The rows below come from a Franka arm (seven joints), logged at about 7 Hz.
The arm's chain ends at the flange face. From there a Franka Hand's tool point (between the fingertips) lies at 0.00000 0.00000 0.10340 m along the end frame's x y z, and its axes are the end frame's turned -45 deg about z.
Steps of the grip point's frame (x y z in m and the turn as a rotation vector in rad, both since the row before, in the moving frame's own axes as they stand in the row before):
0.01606, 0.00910, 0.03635, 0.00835, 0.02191, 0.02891
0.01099, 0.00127, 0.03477, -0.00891, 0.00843, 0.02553
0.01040, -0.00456, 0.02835, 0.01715, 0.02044, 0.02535
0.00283, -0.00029, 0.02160, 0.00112, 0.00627, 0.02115
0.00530, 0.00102, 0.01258, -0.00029, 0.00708, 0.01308
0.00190, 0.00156, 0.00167, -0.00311, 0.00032, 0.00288
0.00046, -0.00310, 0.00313, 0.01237, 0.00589, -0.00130
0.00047, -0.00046, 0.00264, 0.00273, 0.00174, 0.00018
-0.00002, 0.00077, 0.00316, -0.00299, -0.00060, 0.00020
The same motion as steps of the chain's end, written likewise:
0.01677, -0.00272, 0.03638, 0.02140, 0.00959, 0.02891
0.00740, -0.00692, 0.03478, -0.00034, 0.01226, 0.02553
0.00385, -0.00783, 0.02839, 0.02658, 0.00233, 0.02535
0.00141, -0.00167, 0.02160, 0.00523, 0.00364, 0.02115
0.00393, -0.00253, 0.01258, 0.00480, 0.00521, 0.01308
0.00220, -0.00044, 0.00167, -0.00197, 0.00243, 0.00288
-0.00139, -0.00118, 0.00314, 0.01291, -0.00458, -0.00130
0.00008, -0.00033, 0.00264, 0.00316, -0.00070, 0.00018
0.00036, 0.00030, 0.00316, -0.00254, 0.00169, 0.00020

